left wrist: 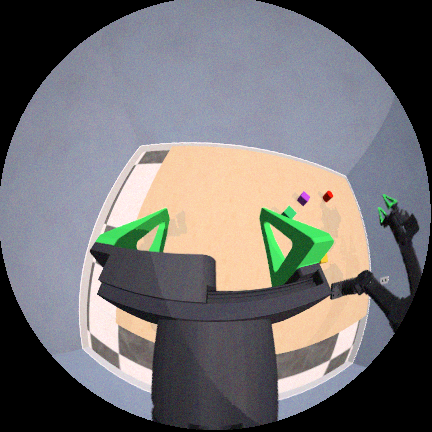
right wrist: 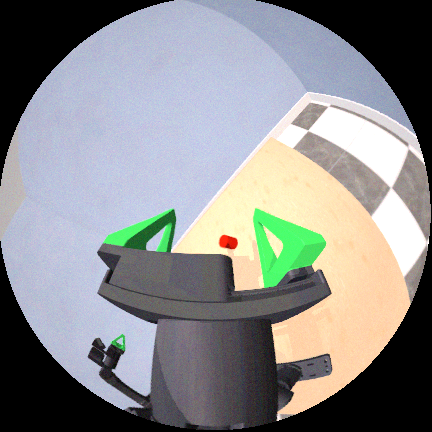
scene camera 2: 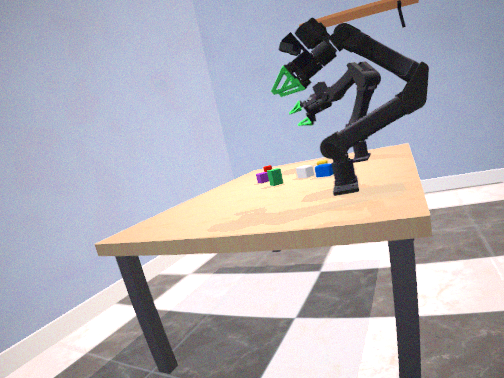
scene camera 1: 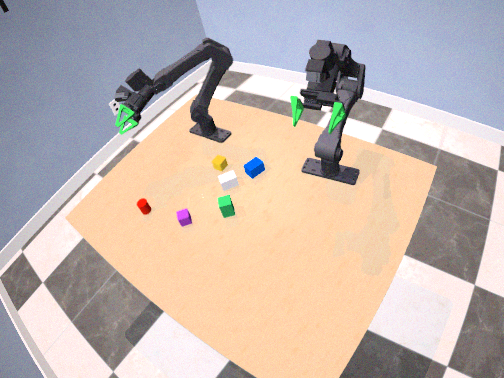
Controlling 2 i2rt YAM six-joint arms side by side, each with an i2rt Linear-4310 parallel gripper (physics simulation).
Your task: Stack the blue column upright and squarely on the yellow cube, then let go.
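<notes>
The blue column (scene camera 1: 254,167) (scene camera 2: 324,170) lies on its side on the table, apart from the yellow cube. The yellow cube (scene camera 1: 219,163) (scene camera 2: 322,162) (left wrist: 324,260) sits on the table to the left of the column in scene camera 1; it is partly hidden in scene camera 2 and the left wrist view. The column does not show in the left wrist view. My left gripper (scene camera 1: 312,128) (scene camera 2: 281,94) (left wrist: 213,212) is open and empty, high above the table. My right gripper (scene camera 1: 120,128) (scene camera 2: 295,119) (right wrist: 214,213) is open and empty, raised far from both objects.
A white block (scene camera 1: 228,180) (scene camera 2: 304,171) stands close to the yellow cube and blue column. A green block (scene camera 1: 226,206) (scene camera 2: 275,177), a purple cube (scene camera 1: 184,217) (scene camera 2: 262,177) and a red cylinder (scene camera 1: 144,206) (right wrist: 228,242) stand farther from the arm bases on the table (scene camera 1: 280,280).
</notes>
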